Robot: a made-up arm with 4 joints.
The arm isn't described. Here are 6 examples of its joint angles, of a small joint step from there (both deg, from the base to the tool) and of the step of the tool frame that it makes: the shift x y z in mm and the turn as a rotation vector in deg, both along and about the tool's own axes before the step.
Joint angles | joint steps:
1: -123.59 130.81 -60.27 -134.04 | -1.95 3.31 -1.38 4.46
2: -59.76 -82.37 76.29 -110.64 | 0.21 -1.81 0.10 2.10
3: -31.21 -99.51 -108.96 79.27 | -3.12 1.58 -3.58 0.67
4: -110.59 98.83 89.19 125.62 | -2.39 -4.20 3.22 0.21
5: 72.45 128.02 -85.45 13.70 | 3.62 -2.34 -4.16 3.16
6: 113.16 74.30 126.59 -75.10 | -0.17 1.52 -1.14 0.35
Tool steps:
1: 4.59 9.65 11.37 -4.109 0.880 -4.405
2: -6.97 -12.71 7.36 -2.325 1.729 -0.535
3: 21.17 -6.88 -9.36 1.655 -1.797 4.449
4: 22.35 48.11 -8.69 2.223 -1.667 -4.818
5: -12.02 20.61 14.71 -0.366 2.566 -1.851
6: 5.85 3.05 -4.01 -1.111 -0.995 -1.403
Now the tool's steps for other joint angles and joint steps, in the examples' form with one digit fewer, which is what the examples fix.
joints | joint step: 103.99 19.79 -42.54 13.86 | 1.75 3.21 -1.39 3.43
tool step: -7.6 -28.6 15.2 -0.65 2.44 2.48
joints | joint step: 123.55 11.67 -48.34 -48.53 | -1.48 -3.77 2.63 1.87
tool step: 20.8 -34.0 -38.6 -4.62 -4.67 1.27
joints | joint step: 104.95 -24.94 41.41 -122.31 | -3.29 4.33 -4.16 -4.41
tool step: 2.2 39.0 -8.7 6.95 -3.71 1.19
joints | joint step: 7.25 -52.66 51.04 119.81 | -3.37 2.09 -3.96 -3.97
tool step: -31.1 -6.4 17.2 3.34 2.06 3.20
